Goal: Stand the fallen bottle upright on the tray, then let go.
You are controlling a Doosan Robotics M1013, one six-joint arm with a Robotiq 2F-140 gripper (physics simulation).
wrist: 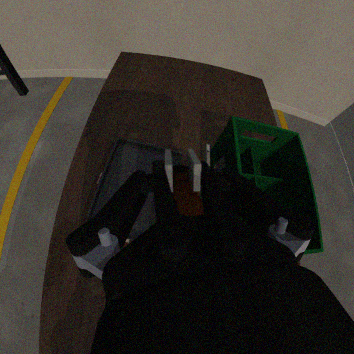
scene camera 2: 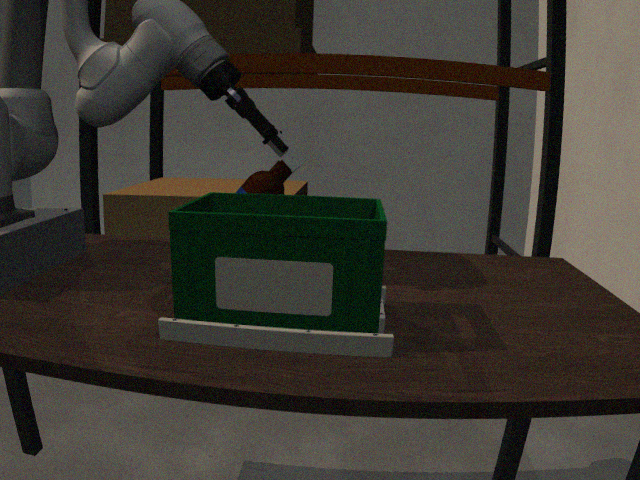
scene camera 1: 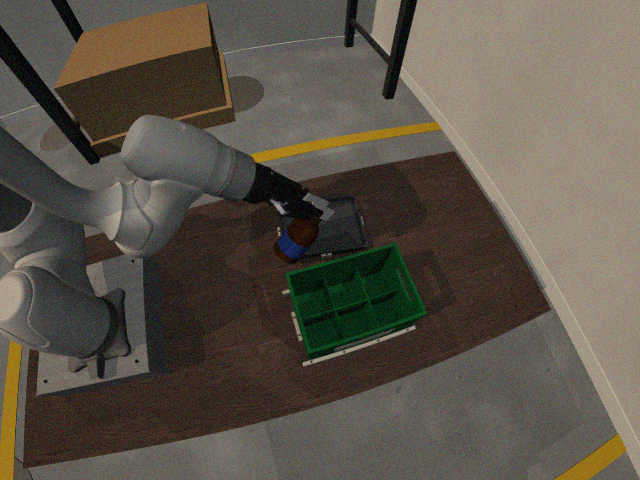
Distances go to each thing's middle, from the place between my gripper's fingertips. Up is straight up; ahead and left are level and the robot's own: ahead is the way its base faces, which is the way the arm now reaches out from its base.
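Scene:
My gripper's sitting 80 mm past the brown bottle (scene camera 1: 300,234), and it's 60 mm above the bottle and 10 mm to the left of it.

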